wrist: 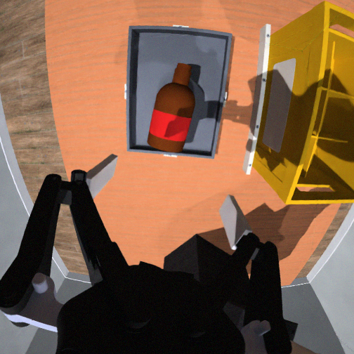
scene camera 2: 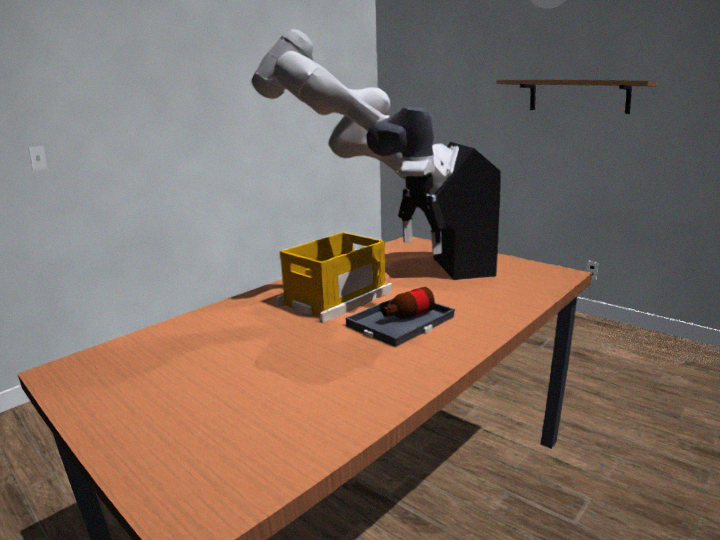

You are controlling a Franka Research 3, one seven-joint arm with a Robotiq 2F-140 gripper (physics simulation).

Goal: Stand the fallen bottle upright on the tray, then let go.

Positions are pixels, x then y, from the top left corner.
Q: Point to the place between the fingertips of my gripper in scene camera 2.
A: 421,247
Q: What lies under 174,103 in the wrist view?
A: A brown bottle.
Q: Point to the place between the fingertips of my gripper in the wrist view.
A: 171,184
